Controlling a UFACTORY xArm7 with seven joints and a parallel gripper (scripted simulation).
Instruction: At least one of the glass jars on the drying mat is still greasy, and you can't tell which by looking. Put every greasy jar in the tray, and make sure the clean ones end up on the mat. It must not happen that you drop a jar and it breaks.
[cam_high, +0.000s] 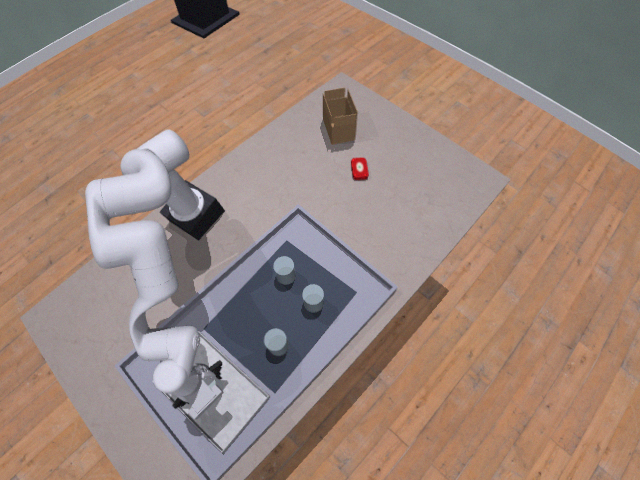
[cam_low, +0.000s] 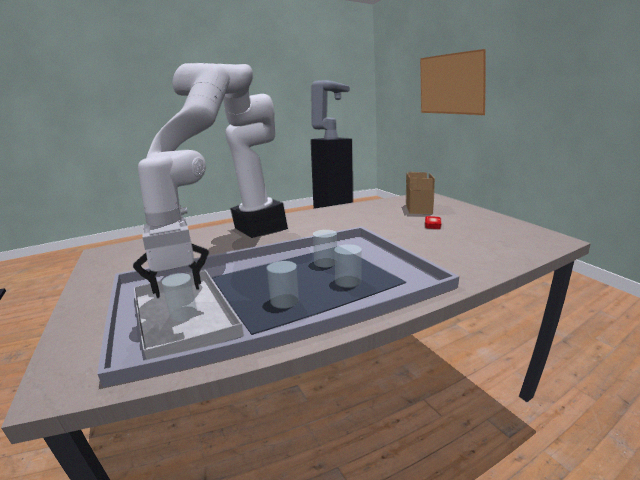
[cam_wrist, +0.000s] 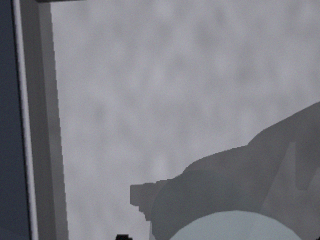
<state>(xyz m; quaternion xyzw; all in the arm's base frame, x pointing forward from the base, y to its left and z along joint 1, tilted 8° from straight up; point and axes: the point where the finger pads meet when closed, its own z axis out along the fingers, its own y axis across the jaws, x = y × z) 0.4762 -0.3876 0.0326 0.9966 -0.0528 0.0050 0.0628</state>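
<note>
The white tray is 60 mm below my hand. Also, from my hand: dark drying mat 320 mm to the left, 70 mm below, 10 mm ahead; then small red object 950 mm to the left, 100 mm behind, 50 mm below.
</note>
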